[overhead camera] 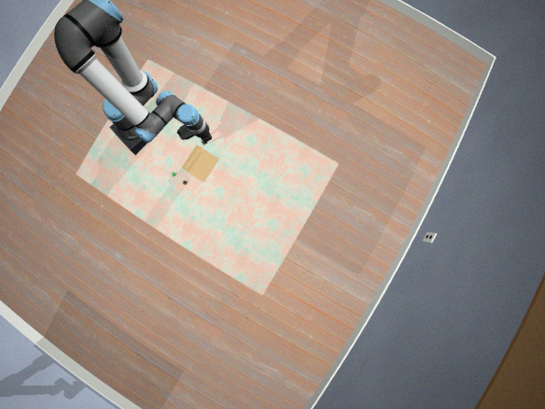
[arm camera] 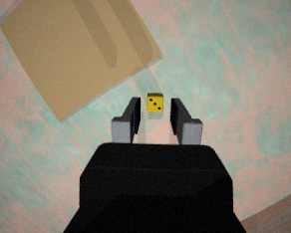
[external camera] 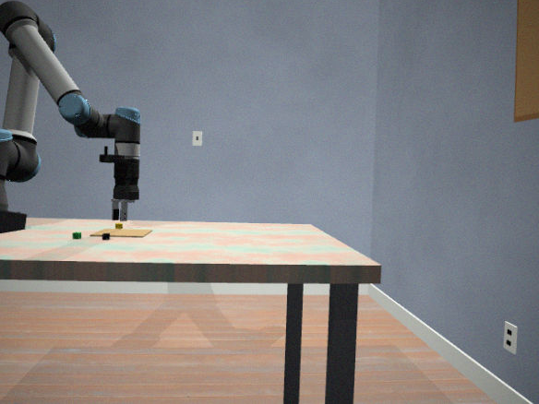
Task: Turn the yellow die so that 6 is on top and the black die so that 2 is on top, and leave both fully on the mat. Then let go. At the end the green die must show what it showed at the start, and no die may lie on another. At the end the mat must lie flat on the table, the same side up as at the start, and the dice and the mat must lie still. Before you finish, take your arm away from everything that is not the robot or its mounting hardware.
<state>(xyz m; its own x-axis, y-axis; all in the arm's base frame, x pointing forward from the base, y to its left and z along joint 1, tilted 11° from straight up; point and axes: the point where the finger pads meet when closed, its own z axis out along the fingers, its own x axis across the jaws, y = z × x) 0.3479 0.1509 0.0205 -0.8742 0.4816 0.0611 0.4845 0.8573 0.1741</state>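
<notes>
My hand is 30 mm above the yellow die. From my hand the other things lie so: black die (230 mm to the right, 40 mm ahead, 30 mm below); tan mat (110 mm to the right, 40 mm below, 40 mm ahead); green die (230 mm to the right, 40 mm behind, 30 mm below).
</notes>
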